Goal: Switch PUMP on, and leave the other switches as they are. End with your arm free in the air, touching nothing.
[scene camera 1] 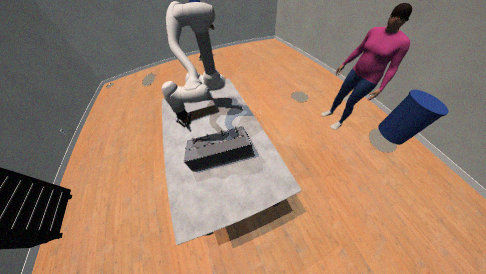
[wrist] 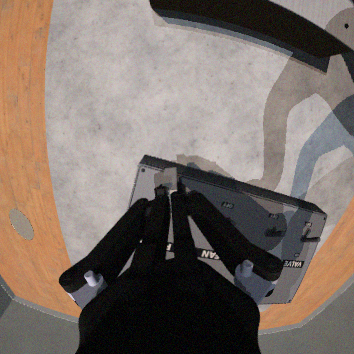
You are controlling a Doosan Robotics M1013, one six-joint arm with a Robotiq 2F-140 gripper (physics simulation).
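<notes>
A grey switch box stands on the table. In the wrist view, the FAN label and the VALVE label show; of the PUMP label one letter shows. The VALVE lever and another lever stand near their OFF marks. My gripper is shut and empty. Its tips are at the PUMP end, over the box's OFF-side edge in the wrist view. They hide the PUMP lever, so its position and any contact cannot be told. The BRAKE label is hidden by a finger.
The table bears the box. A long dark block lies across the top of the wrist view. A person in pink and a blue barrel stand on the floor at the right. A black slatted rack is at the left.
</notes>
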